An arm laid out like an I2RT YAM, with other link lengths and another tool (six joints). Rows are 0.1 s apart.
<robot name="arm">
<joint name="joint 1" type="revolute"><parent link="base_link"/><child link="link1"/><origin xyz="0 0 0.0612" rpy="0 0 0"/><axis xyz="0 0 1"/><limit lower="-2.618" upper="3.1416"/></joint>
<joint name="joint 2" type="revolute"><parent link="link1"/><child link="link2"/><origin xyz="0.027 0.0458 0.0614" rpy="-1.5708 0 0"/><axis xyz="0 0 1"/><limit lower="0" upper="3.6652"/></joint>
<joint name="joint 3" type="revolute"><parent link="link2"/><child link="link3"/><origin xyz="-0.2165 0 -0.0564" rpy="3.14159 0 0"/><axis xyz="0 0 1"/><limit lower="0" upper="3.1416"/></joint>
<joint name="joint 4" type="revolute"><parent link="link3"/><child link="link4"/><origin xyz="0.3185 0.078 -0.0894" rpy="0 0 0"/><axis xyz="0 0 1"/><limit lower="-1.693" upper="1.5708"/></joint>
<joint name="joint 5" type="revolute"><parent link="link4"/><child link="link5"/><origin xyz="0.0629 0.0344 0.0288" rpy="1.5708 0 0"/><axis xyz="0 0 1"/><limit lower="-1.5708" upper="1.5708"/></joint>
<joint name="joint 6" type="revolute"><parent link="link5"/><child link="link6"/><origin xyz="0.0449 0 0.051" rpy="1.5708 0 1.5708"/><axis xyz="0 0 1"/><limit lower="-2.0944" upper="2.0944"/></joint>
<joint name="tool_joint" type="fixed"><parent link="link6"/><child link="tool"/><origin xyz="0.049 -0.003 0.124" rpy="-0.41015 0 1.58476"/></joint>
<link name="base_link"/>
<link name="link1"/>
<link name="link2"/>
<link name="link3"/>
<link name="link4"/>
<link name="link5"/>
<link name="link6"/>
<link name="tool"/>
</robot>
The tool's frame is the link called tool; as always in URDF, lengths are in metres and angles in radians.
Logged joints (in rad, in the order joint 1, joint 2, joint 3, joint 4, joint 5, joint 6), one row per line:
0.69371, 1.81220, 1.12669, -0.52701, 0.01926, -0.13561
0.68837, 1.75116, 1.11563, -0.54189, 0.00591, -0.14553
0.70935, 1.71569, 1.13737, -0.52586, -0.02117, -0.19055
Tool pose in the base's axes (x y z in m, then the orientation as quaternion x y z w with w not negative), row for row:
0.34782, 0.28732, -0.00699, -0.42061, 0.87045, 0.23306, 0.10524
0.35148, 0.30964, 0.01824, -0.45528, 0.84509, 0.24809, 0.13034
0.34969, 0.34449, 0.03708, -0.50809, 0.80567, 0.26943, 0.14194
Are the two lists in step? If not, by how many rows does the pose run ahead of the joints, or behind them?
The pose runs 1 row ahead of the joints: the pose in row i belongs to the joints in row i + 1.
